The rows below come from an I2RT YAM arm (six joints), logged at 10 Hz.
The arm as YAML. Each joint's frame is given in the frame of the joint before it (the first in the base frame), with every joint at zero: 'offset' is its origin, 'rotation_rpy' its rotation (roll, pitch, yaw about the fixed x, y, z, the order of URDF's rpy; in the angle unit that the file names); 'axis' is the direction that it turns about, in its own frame. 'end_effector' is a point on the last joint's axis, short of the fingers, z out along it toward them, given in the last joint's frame.
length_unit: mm
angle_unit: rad
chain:
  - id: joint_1
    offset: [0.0, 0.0, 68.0]
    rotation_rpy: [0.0, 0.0, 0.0]
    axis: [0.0, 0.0, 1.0]
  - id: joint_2
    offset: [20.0, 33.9, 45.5]
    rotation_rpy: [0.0, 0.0, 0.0]
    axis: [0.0, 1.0, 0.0]
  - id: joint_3
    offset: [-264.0, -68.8, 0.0]
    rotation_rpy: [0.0, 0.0, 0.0]
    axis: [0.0, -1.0, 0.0]
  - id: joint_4
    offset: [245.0, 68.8, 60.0]
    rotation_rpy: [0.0, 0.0, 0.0]
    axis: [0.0, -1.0, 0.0]
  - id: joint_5
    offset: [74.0, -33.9, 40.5]
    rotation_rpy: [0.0, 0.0, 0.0]
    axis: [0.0, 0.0, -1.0]
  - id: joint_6
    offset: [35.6, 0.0, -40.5]
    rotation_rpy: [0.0, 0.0, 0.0]
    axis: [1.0, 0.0, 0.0]
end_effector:
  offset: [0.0, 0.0, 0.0]
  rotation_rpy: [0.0, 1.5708, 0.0]
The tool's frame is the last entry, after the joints.
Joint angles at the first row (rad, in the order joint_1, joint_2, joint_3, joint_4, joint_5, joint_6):
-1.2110, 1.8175, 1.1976, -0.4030, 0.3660, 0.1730
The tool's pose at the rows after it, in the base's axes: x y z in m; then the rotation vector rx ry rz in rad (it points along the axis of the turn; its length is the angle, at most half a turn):
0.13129 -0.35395 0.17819 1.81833 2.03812 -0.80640
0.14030 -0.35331 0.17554 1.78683 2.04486 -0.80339
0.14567 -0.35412 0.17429 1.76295 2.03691 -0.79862
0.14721 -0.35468 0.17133 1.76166 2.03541 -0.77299
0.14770 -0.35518 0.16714 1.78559 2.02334 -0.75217
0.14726 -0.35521 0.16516 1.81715 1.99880 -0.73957
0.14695 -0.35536 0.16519 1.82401 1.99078 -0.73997
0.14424 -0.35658 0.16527 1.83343 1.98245 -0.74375
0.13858 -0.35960 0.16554 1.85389 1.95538 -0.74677
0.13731 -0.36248 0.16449 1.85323 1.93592 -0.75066
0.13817 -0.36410 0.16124 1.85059 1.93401 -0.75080
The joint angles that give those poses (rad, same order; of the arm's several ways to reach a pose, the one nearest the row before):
-1.1820, 1.8374, 1.1977, -0.3885, 0.3641, 0.1726
-1.1595, 1.8481, 1.1976, -0.3672, 0.3633, 0.1726
-1.1481, 1.8553, 1.1976, -0.3420, 0.3569, 0.1730
-1.1465, 1.8637, 1.1972, -0.3355, 0.3393, 0.1803
-1.1465, 1.8751, 1.1976, -0.3367, 0.3321, 0.2039
-1.1477, 1.8797, 1.1973, -0.3401, 0.3313, 0.2340
-1.1484, 1.8797, 1.1972, -0.3397, 0.3328, 0.2405
-1.1561, 1.8797, 1.1973, -0.3386, 0.3340, 0.2417
-1.1728, 1.8801, 1.1973, -0.3309, 0.3321, 0.2489
-1.1789, 1.8862, 1.1973, -0.3099, 0.3298, 0.2504
-1.1786, 1.8973, 1.1973, -0.2959, 0.3290, 0.2501

